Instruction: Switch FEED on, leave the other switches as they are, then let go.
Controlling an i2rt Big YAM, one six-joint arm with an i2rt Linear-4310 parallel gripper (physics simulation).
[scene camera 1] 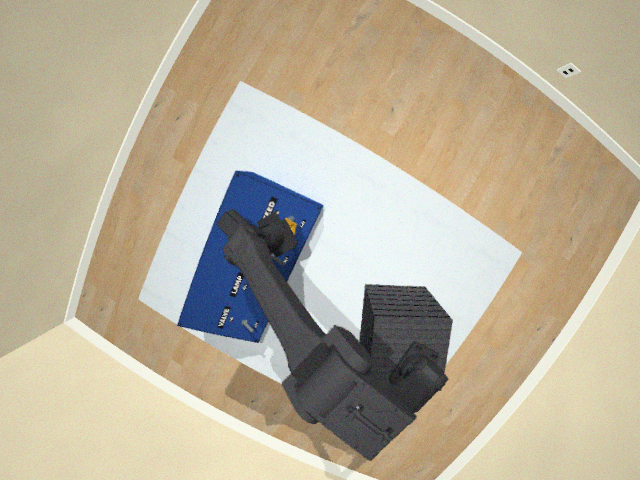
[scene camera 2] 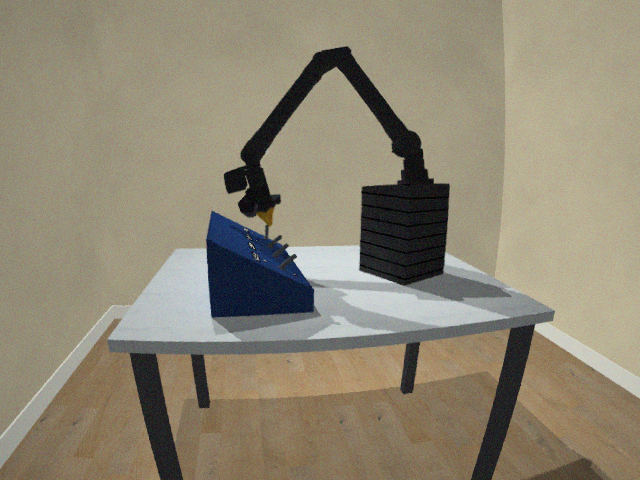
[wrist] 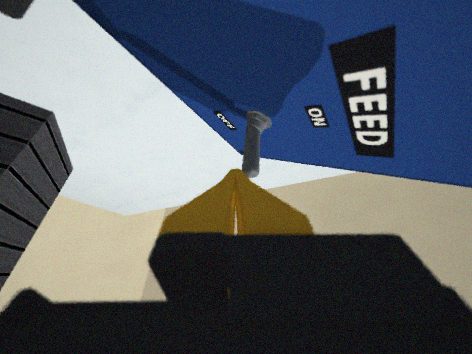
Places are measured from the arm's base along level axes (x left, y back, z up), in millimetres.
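Pixels of known places: gripper, fingertip midpoint: (scene camera 1: pixel 294 224) (scene camera 2: pixel 270 225) (wrist: pixel 235 176); arm's base at its link origin: (scene camera 1: pixel 414 365) (scene camera 2: pixel 415 184).
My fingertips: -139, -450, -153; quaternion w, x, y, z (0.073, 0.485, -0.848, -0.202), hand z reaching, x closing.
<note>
Ahead of a thing's pixels: the offset from my fingertips to its top centre, as dx, dy, dz. "spot": to the spot under its first point.
A blue sloped switch box (scene camera 1: pixel 206 289) (scene camera 2: pixel 258 297) (wrist: pixel 430 95) stands on the table. The FEED label {+6, -82, -8} (wrist: pixel 372 100) shows in the wrist view, with the ON mark {spot: +5, -59, -25} (wrist: pixel 316 116) and OFF mark {spot: -1, +17, -65} (wrist: pixel 224 120) on either side of the base of the grey FEED lever {+1, -13, +3} (scene camera 2: pixel 266 231) (wrist: pixel 252 150). That lever stands nearly upright in scene camera 2; the other levers (scene camera 2: pixel 275 241) (scene camera 2: pixel 280 251) (scene camera 2: pixel 288 260) lean right, toward the box's low edge. My gripper (scene camera 2: pixel 269 224) (wrist: pixel 235 176) is shut and empty, its yellow tips at the FEED lever's free end. Whether they touch is unclear.
The neighbouring levers stand close along the same row, the VALVE lever {+358, +29, -10} (scene camera 1: pixel 248 325) at the far end from FEED. The ribbed black pedestal (scene camera 1: pixel 408 325) (scene camera 2: pixel 403 232) (wrist: pixel 25 165) carries the arm's base on the white table (scene camera 1: pixel 361 191) (scene camera 2: pixel 330 345). The arm covers part of the box in scene camera 1.
</note>
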